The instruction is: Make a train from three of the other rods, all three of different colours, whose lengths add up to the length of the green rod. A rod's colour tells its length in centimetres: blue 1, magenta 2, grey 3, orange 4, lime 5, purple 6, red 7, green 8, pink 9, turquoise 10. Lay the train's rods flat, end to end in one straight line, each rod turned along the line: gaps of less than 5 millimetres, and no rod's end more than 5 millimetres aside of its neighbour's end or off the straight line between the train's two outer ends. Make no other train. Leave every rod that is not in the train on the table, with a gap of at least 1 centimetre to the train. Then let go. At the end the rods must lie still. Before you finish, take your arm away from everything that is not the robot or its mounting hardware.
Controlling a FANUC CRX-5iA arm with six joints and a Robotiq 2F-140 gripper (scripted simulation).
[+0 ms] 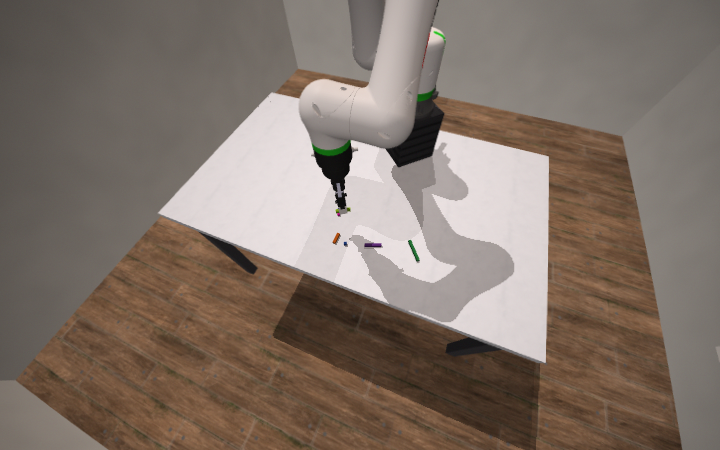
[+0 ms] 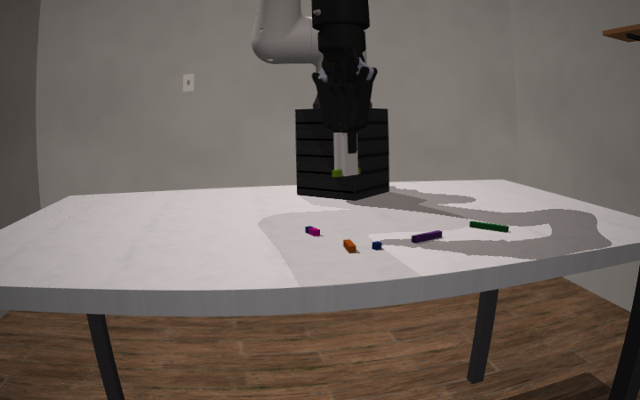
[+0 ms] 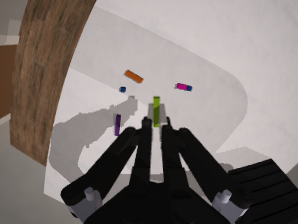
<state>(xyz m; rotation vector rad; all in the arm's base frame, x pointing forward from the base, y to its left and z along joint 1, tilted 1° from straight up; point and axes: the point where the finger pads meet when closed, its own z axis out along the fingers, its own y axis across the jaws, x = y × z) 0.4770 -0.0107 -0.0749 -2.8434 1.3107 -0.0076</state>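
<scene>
My hand is 130 mm above the magenta rod, 50 mm to the left of it and 30 mm past it. From my hand the other things lie so: lime rod: 30 mm below; orange rod: 130 mm below, 60 mm ahead; purple rod: 130 mm to the left, 130 mm below, 20 mm ahead.
</scene>
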